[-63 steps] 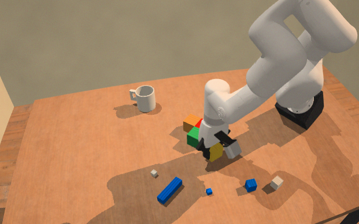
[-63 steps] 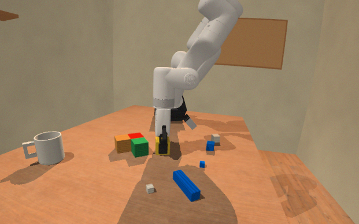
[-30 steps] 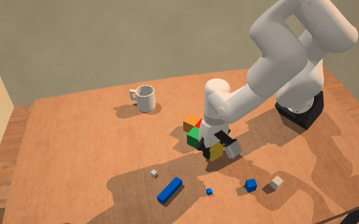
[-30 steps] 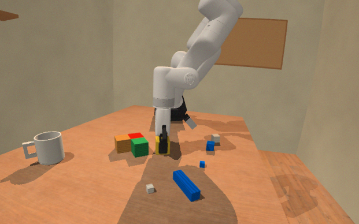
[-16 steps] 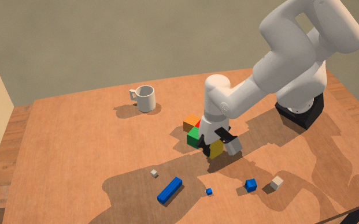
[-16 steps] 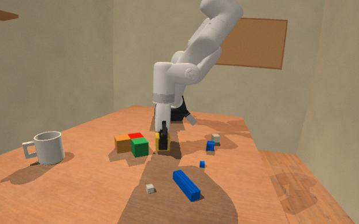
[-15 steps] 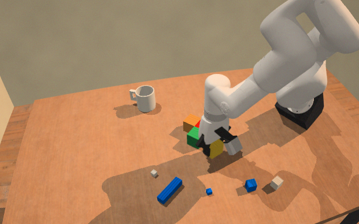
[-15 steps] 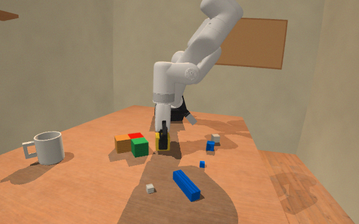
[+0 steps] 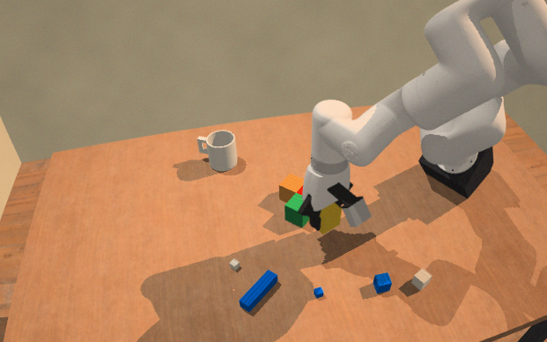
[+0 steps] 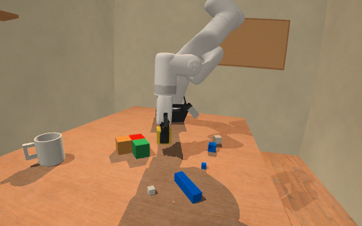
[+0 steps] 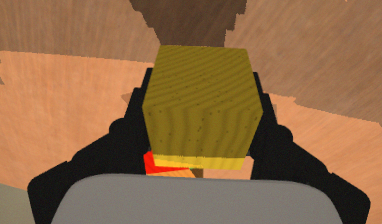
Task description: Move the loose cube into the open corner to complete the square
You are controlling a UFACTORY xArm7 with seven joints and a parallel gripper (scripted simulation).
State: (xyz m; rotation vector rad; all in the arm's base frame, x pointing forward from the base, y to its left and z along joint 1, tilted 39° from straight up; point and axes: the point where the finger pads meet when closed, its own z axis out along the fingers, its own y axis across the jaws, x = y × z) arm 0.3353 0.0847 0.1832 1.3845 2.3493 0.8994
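My gripper is now 60 mm short of the green cube, 60 mm to the left of it and 50 mm above it. Also, from my hand: yellow cube: right at my hand; then red cube: 30 mm ahead, 100 mm to the right, 50 mm below; then orange cube: 70 mm ahead, 130 mm to the right, 50 mm below.
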